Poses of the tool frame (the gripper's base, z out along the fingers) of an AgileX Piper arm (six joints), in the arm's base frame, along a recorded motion.
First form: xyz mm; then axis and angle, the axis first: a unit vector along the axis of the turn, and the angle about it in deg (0 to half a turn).
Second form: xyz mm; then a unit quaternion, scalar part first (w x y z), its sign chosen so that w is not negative. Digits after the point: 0 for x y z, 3 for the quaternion.
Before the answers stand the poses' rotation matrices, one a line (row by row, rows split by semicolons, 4 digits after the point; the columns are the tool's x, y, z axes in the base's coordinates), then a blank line. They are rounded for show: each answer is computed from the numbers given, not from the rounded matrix.
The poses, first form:
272, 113, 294, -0.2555, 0.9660, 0.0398, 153.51
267, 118, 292, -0.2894, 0.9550, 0.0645, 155.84
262, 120, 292, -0.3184, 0.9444, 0.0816, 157.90
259, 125, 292, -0.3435, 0.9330, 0.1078, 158.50
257, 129, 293, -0.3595, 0.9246, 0.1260, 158.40
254, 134, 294, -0.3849, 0.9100, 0.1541, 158.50
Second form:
-0.7713 -0.4855 0.4116; -0.4500 0.8733 0.1868; -0.4501 -0.0411 -0.8920
-0.7522 -0.5550 0.3552; -0.5022 0.8319 0.2363; -0.4266 -0.0006 -0.9044
-0.7312 -0.6100 0.3053; -0.5486 0.7918 0.2683; -0.4054 0.0287 -0.9137
-0.7027 -0.6581 0.2705; -0.5791 0.7498 0.3200; -0.4134 0.0682 -0.9080
-0.6804 -0.6878 0.2530; -0.5951 0.7200 0.3572; -0.4278 0.0925 -0.8991
-0.6444 -0.7326 0.2190; -0.6197 0.6682 0.4118; -0.4480 0.1296 -0.8846

272, 113, 294, 0.229, -0.249, 0.940, 0.039
267, 118, 292, 0.209, -0.283, 0.934, 0.063
262, 120, 292, 0.192, -0.313, 0.927, 0.080
259, 125, 292, 0.187, -0.337, 0.917, 0.106
257, 129, 293, 0.187, -0.353, 0.908, 0.124
254, 134, 294, 0.187, -0.378, 0.894, 0.151

